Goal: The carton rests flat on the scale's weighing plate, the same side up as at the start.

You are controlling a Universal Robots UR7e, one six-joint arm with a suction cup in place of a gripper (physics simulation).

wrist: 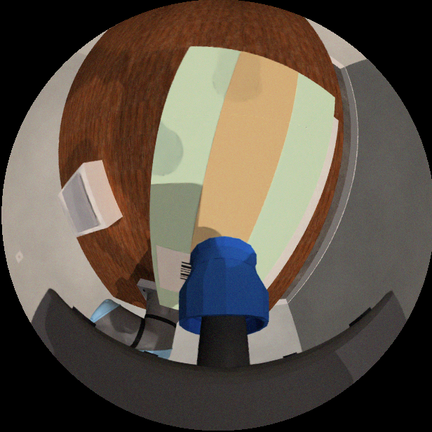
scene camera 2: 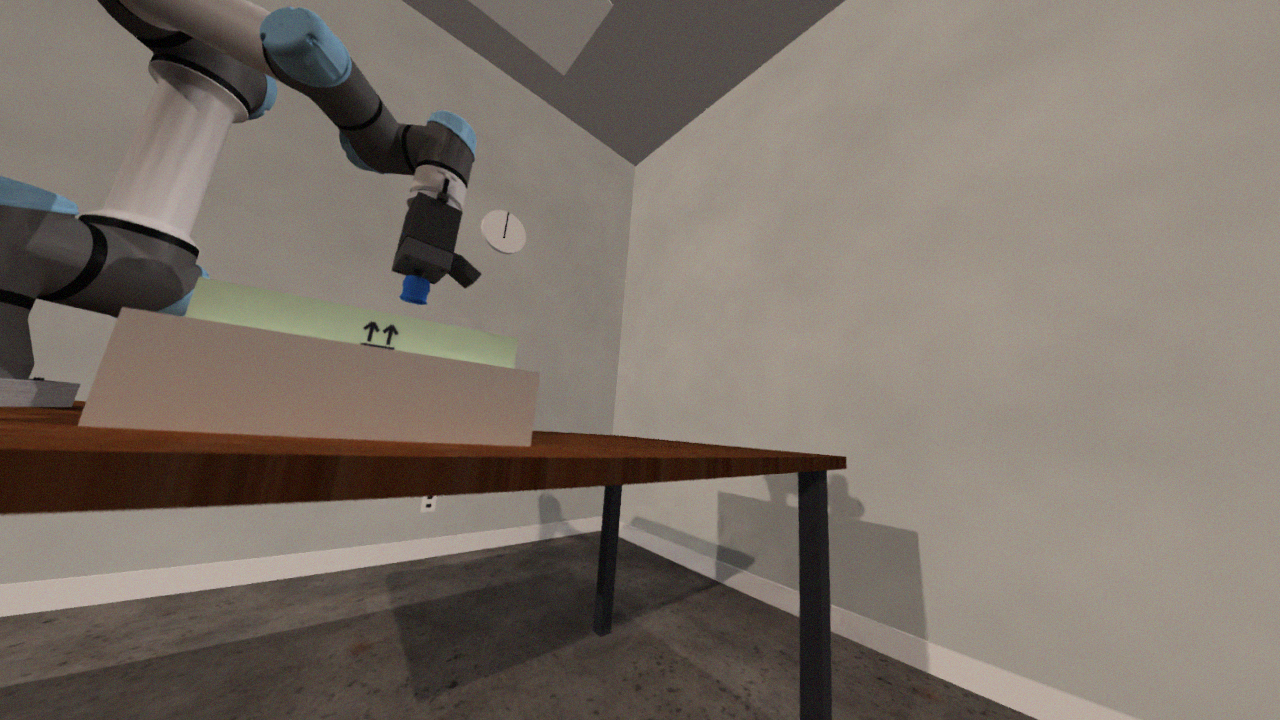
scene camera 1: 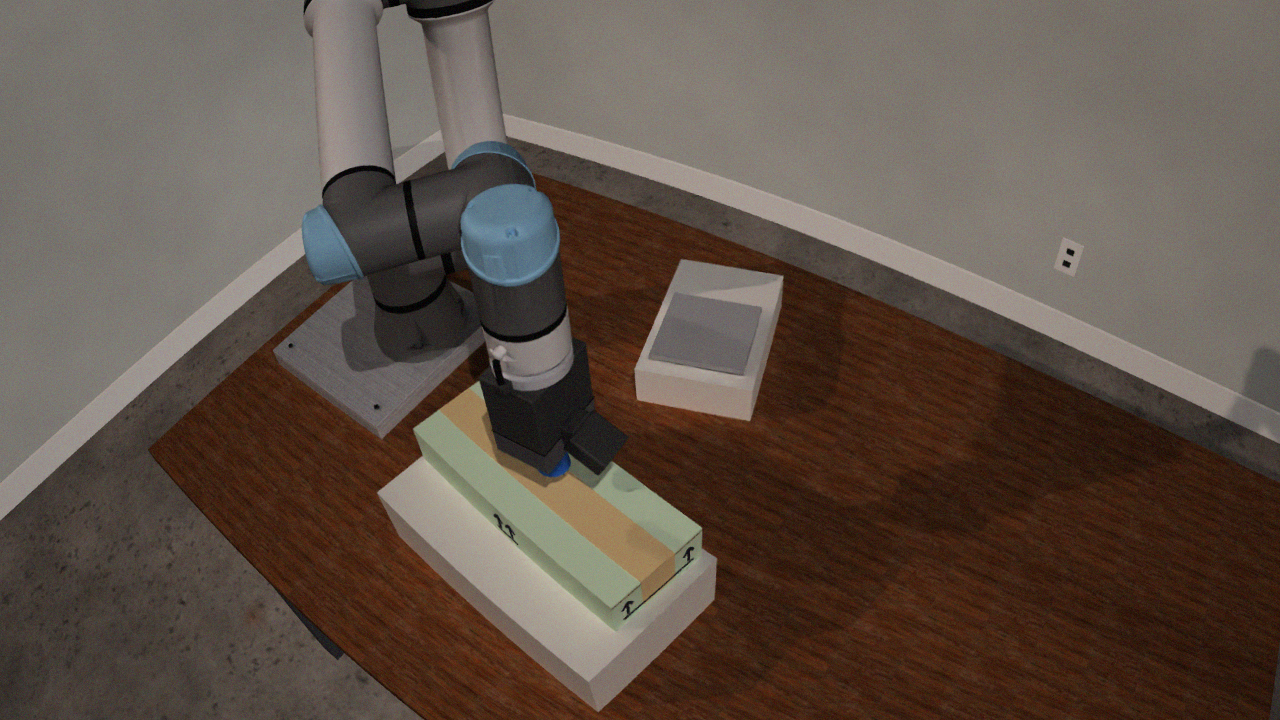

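Pixels of known places: end effector, tool point: [scene camera 2: 413,300]; arm's base, origin of the base link: [scene camera 1: 421,327].
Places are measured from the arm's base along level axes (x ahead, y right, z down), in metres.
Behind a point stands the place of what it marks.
The pale green carton [scene camera 1: 617,519] @(x 0.504, y 0.198, z -0.122 m) [scene camera 2: 295,320] @(x 0.313, y 0.238, z -0.092 m) [wrist: 245,150] with tan tape along its top lies flat on a long white block [scene camera 1: 483,573] @(x 0.395, y 0.308, z -0.066 m) [scene camera 2: 313,385] @(x 0.344, y 0.318, z -0.018 m). Black arrows on its sides point up, and a barcode label shows on its top in the wrist view. The white scale [scene camera 1: 689,394] @(x 0.423, y -0.084, z 0.001 m) [wrist: 104,197] with its grey weighing plate [scene camera 1: 707,333] @(x 0.411, y -0.156, z -0.045 m) [wrist: 80,205] stands apart from the block. My gripper [scene camera 1: 556,466] [scene camera 2: 413,291] [wrist: 224,280], a blue suction cup, is over the carton's top. In scene camera 2 a gap shows between cup and carton, and the cup holds nothing.
The wooden table [scene camera 1: 895,555] @(x 0.773, y 0.001, z 0.033 m) [scene camera 2: 671,452] @(x 0.775, y 0.420, z 0.033 m) bears the block and the scale. The arm's grey base plate [scene camera 1: 384,394] @(x 0.044, y 0.133, z 0.003 m) is near the carton's far left end. Walls stand behind the table, with an outlet [scene camera 1: 1068,257] and a round clock [scene camera 2: 503,231].
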